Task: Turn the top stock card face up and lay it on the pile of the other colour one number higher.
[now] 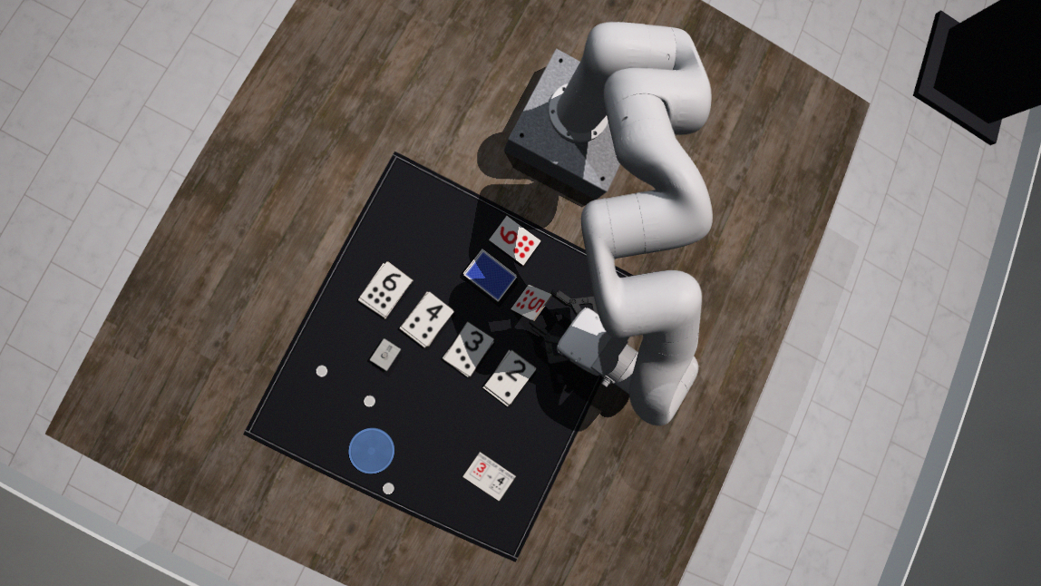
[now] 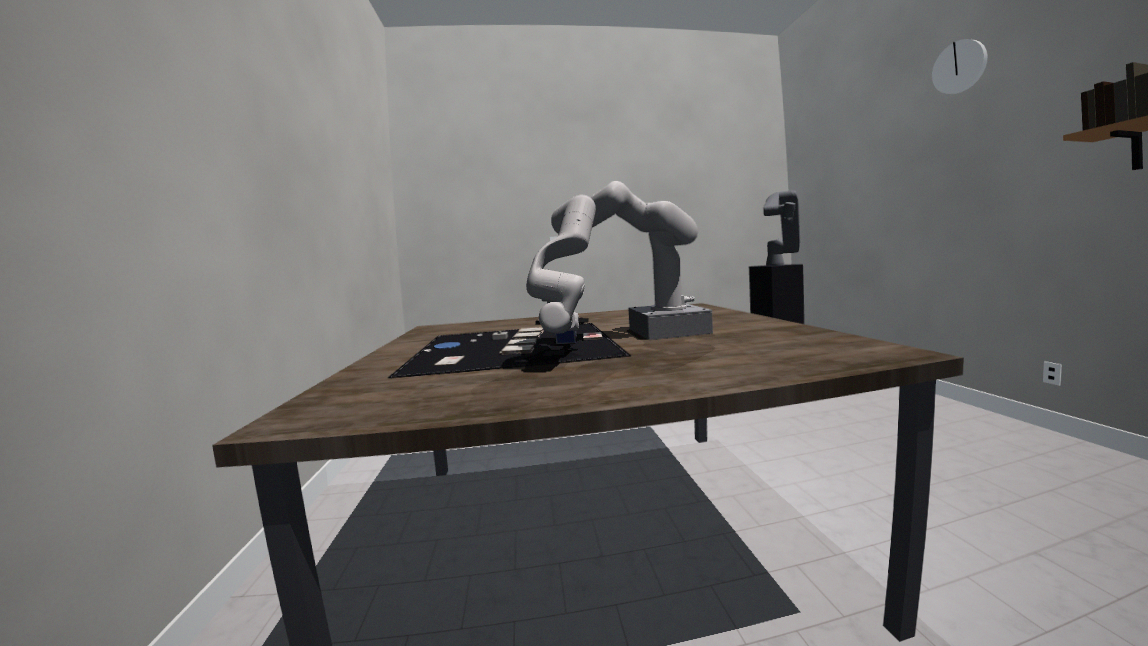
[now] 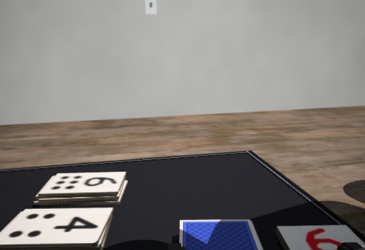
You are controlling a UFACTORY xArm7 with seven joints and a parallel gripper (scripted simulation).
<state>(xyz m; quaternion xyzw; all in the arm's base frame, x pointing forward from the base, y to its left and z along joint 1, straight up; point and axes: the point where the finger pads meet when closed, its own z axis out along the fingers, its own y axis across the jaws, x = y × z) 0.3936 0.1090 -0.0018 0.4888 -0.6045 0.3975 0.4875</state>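
Right now my hand is 150 mm short of the black 2 card and 70 mm above it. Also, from my hand: black 4 card (200 mm to the right, 110 mm ahead, 60 mm below); then black 3 card (130 mm ahead, 100 mm to the right, 70 mm below); then black mat (160 mm ahead, 120 mm to the right, 90 mm below).
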